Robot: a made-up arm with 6 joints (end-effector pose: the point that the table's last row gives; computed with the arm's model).
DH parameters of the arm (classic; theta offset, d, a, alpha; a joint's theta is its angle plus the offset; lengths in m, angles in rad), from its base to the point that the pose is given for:
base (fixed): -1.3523 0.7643 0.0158 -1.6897
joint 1: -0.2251 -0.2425 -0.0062 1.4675
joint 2: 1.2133 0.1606 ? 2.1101
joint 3: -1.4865 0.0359 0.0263 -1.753
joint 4: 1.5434 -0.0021 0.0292 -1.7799
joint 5: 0 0.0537 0.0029 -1.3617
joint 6: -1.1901 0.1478 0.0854 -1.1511
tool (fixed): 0.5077 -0.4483 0 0
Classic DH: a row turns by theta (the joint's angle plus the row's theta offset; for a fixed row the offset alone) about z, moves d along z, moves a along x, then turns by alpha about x.
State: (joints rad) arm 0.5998 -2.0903 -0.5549 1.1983 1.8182 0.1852
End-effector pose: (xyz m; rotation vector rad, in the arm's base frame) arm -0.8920 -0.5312 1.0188 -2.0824 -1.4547 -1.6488
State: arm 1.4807 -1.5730 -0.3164 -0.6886 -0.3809 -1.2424
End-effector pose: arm -0.6822 -0.2317 0.6241 -1.0214 1.3265 -1.6026
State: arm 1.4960 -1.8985 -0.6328 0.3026 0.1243 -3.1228
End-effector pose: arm -0.0672 -0.4494 0.4666 -1.0558 -0.2423 1.7638
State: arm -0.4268 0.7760 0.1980 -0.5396 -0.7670 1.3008
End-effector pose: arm 0.0441 0.4914 1.0656 2.4847 1.2788 -0.6068
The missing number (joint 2, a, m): 0.4166
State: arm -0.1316 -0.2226 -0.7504 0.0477 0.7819 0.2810
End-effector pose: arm 0.4944 -0.3919 1.1102 -0.9262 -1.3165 0.3624
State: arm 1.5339 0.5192 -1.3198 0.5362 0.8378 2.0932
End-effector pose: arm 0.5172 -0.3843 0.8462 0.0244 -1.9376 -0.7113
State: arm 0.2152 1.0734 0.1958 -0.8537 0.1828 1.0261
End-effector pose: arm -0.1210 0.3378 1.2729 1.4565 2.6009 -0.4596
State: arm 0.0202 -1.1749 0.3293 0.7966 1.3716 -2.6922
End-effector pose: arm 0.1664 -0.3052 0.7778 0.8745 -0.8732 -0.3295
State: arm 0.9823 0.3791 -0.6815 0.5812 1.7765 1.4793
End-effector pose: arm 0.2928 -0.4959 0.7697 -0.1961 -2.0880 -1.4671
